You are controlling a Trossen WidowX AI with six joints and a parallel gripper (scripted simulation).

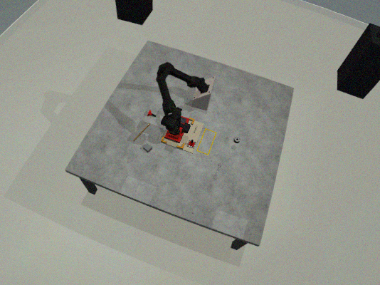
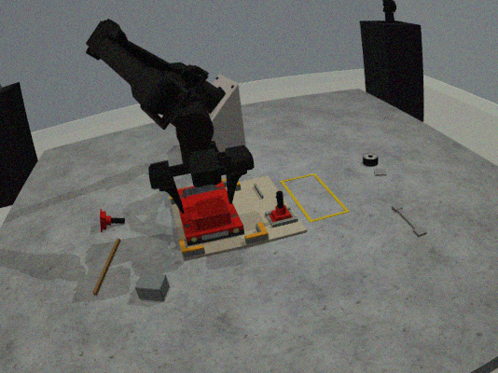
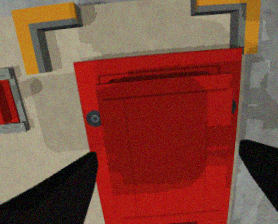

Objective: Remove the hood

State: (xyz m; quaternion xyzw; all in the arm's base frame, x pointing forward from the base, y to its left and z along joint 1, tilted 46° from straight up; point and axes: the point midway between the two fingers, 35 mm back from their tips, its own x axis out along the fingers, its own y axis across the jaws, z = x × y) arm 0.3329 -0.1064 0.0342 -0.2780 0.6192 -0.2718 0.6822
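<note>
Now: the red hood right at my gripper tip. From my gripper tip the other things lie so: wooden stick (22 cm to the right, 7 cm ahead, 4 cm below); then grey cube (17 cm ahead, 13 cm to the right, 3 cm below); then grey bar (35 cm to the left, 16 cm ahead, 4 cm below).
</note>
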